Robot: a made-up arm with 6 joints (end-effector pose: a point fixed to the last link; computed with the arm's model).
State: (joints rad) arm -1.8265 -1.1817 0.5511 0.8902 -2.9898 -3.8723
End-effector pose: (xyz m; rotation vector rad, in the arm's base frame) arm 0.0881 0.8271 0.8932 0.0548 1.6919 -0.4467
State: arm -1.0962 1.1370 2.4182 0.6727 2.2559 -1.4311
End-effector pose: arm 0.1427 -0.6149 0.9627 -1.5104 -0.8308 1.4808
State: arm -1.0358 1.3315 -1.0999 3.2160 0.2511 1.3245
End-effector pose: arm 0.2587 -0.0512 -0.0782 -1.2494 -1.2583 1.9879
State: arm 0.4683 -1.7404 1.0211 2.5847 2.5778 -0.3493
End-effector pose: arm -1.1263 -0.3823 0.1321 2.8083 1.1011 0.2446
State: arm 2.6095 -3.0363 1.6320 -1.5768 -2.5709 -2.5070
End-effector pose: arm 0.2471 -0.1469 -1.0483 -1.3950 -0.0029 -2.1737
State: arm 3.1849 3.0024 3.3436 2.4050 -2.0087 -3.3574
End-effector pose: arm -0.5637 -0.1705 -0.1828 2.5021 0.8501 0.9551
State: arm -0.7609 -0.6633 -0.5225 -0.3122 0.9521 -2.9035
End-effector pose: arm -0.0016 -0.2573 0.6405 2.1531 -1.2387 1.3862
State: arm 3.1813 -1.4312 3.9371 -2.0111 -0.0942 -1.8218
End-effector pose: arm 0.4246 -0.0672 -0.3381 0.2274 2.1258 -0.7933
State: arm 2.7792 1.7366 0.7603 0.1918 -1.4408 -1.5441
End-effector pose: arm -0.8330 0.5226 -0.4195 -1.3496 0.6515 0.4273
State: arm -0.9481 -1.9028 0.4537 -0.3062 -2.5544 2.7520
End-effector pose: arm -0.7054 0.6604 0.3602 -2.6713 1.1211 0.1983
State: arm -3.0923 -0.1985 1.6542 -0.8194 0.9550 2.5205
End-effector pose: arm 0.1346 0.1413 1.3206 0.9480 -0.0528 0.8758
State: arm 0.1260 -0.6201 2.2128 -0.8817 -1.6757 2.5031
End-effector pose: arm -0.8298 -0.2314 0.9531 -2.4189 -1.6255 -1.1468
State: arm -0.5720 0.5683 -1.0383 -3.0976 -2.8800 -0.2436
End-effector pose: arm 0.3666 -0.0019 0.0970 2.3898 -0.4208 1.8033
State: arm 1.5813 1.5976 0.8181 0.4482 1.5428 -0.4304
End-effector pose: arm 0.1661 1.0879 -0.2227 0.7365 -0.3555 2.0789
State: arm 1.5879 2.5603 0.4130 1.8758 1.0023 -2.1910
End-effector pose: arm -0.0625 0.1961 -0.9698 -0.9026 2.7285 0.6487
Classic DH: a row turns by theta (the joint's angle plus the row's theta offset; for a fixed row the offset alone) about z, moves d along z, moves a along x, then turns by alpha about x. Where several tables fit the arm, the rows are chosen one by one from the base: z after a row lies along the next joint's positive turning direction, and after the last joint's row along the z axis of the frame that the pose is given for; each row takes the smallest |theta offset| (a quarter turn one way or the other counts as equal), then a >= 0, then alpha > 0; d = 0 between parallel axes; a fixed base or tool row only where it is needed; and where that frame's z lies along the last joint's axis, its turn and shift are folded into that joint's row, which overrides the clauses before.
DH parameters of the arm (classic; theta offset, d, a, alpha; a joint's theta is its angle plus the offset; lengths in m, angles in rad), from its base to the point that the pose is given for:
joint 1: 0 0.127 0 -1.5708
joint 2: -1.5708 0 0.628 3.1416
joint 3: 0 0 0 -1.5708
joint 4: 0 -0.56 0 1.5708
joint 5: 0 0.197 0 -1.5708
joint 6: 1.5708 0 0 1.5708
tool (fixed): -1.5708 0 0 0

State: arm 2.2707 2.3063 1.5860 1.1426 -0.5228 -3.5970
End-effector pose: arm -0.5846 0.8212 -0.5290 0.8937 1.5986 0.2990
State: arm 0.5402 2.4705 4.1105 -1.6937 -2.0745 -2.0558
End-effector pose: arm 0.4566 0.3020 0.2074 0.6098 1.9526 0.9419
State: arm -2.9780 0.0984 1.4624 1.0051 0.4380 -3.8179
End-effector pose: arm -0.0309 0.1019 1.3342 0.1725 -1.4326 -0.3659
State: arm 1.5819 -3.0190 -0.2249 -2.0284 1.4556 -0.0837
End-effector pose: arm -0.0810 -0.5441 -0.1394 -1.7674 -0.3813 -0.3845
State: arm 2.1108 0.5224 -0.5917 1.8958 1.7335 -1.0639
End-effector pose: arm -0.4282 0.5919 0.2510 0.3338 -0.7067 -2.1475
